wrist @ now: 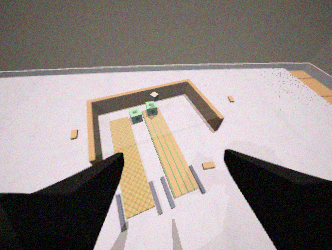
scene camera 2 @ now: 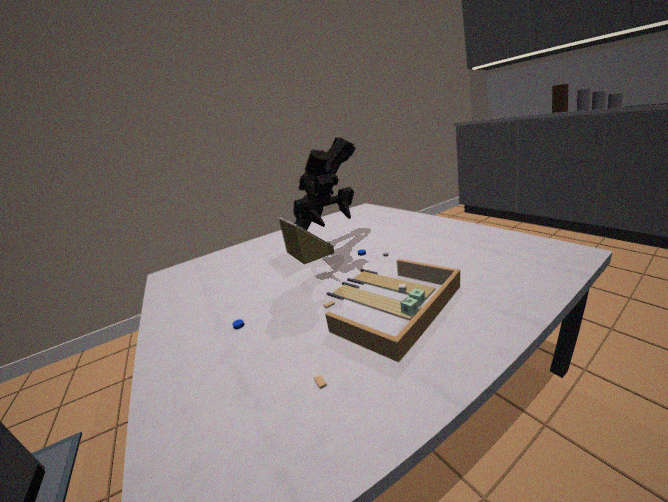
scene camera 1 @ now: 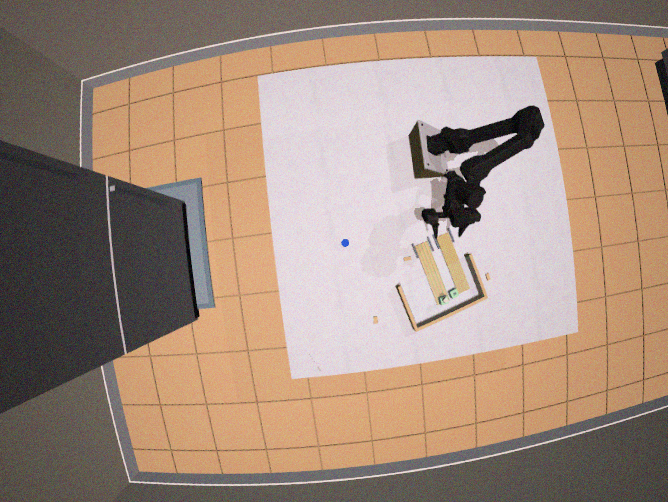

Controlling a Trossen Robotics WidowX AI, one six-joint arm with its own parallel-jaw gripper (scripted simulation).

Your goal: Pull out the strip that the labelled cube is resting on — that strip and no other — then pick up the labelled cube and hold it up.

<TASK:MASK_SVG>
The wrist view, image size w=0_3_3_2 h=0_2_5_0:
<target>gripper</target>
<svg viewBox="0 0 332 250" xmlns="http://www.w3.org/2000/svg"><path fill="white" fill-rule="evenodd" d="M123 153L116 153L85 170L83 169L66 179L33 193L0 193L0 250L94 250L121 179L124 167ZM225 150L224 162L231 178L264 227L263 229L272 240L276 250L332 250L332 181L304 174L231 149Z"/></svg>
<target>strip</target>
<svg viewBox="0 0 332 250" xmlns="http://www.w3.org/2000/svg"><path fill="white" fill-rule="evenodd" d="M154 140L153 144L174 198L177 198L199 187L173 135Z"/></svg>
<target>strip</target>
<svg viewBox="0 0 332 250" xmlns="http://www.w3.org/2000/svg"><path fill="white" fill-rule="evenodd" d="M137 146L117 152L122 152L124 155L124 167L119 183L127 219L155 206Z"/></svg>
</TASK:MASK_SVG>
